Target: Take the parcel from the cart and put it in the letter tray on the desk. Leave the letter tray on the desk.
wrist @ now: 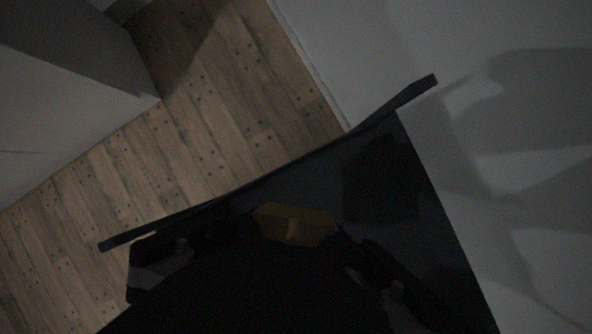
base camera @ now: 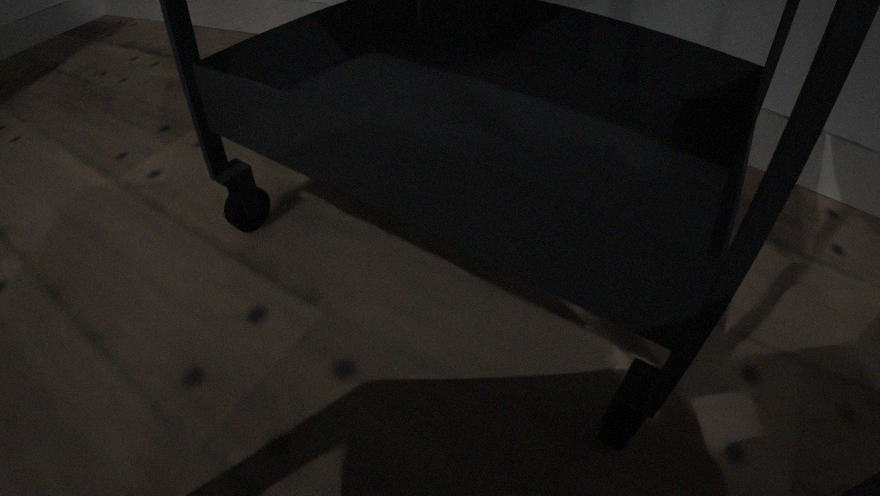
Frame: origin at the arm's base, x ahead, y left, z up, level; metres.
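Where they show: gripper, between the fingertips: (wrist: 295, 219).
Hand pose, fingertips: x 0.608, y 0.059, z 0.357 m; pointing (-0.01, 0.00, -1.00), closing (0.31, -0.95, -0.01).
After its pixels a point has its place.
The parcel (wrist: 298, 225) @[x 0.623, y 0.060, z 0.406 m] is a small orange-brown box with a lighter strip, low in the middle of the wrist view. My gripper (wrist: 295, 219) @[x 0.608, y 0.059, z 0.357 m] is shut on the parcel, one dark finger at each side, and holds it above the cart's dark top. The dark cart (wrist: 312, 172) @[x 0.656, y 0.061, z 0.266 m] (base camera: 431, 154) @[x 0.342, y -0.001, z -0.204 m] stands below it in the wrist view. In the base view its lower shelf, legs and casters show close in front of the base. The gripper and the parcel do not show in the base view. The letter tray and the desk do not show in either view.
A bar (wrist: 420, 87) @[x 0.763, y 0.021, z 0.384 m] of the cart sticks out towards the pale wall (wrist: 350, 45) @[x 1.028, y 0.121, z 0.044 m]. A large pale block (wrist: 65, 95) @[x 0.462, y 1.089, z -0.033 m] stands at the left of the wrist view, across the wooden floor (wrist: 220, 105) @[x 0.736, y 0.694, z -0.396 m]. A cart caster (base camera: 247, 203) @[x 0.495, y 0.191, z -0.355 m] stands on the floor at the left of the base view.
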